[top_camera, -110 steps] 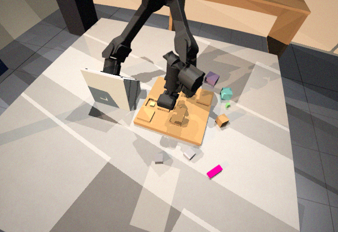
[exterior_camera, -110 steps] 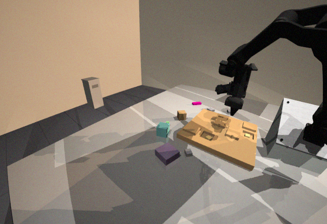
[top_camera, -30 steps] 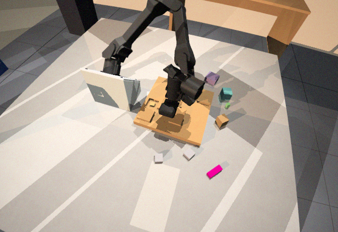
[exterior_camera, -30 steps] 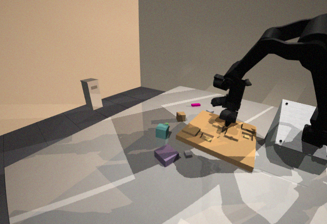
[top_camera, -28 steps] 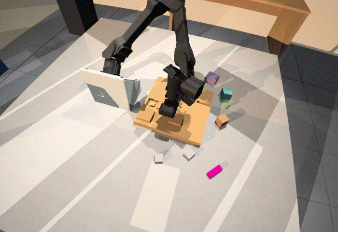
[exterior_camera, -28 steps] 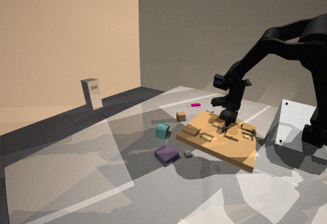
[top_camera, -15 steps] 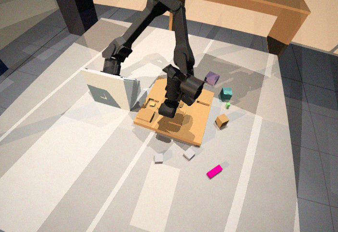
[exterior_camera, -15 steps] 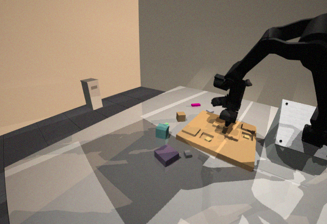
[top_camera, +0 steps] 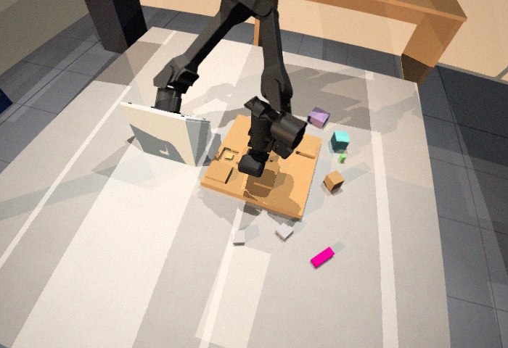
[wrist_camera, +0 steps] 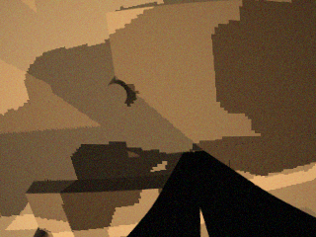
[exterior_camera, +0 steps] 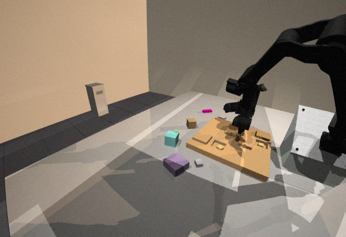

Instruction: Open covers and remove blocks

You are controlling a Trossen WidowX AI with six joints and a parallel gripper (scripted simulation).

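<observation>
My gripper tip is 10 mm short of the puzzle board, 30 mm to the right of it and 10 mm above it. Round my gripper tip: grey tile: 20 mm ahead, 220 mm to the right, 30 mm below; brown cube: 220 mm ahead, 40 mm to the left, 10 mm below; small grey cube: 70 mm ahead, 240 mm to the left, 20 mm below.
</observation>
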